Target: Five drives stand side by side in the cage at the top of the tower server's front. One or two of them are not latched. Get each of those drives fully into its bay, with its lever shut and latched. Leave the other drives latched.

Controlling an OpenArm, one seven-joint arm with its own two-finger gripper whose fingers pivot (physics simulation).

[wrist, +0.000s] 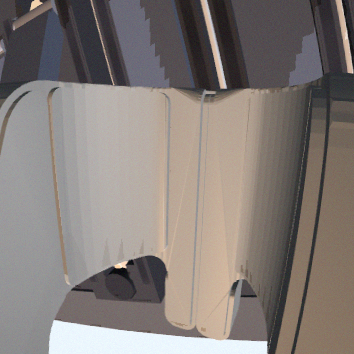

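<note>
My gripper [216, 211] is shut, with its two fingertips together and nothing seen between them. The fingers fill the middle of the view, in front of the cage. Past their upper edge, parts of dark drives [135, 45] [270, 40] show side by side, with narrow light strips between them. Below, left of the fingertips, a dark round knob [120, 283] with a light catch [121, 265] shows at the end of one bay. The cage's edge [100, 312] runs behind the fingertips. The fingers hide most of the drive fronts, so I cannot tell which levers are latched.
A bluish strip [51, 55] and a slanting light rod [32, 16] show at the upper left. A pale surface [150, 340] lies beyond the cage's edge at the bottom. The broad gripper body covers both sides of the view.
</note>
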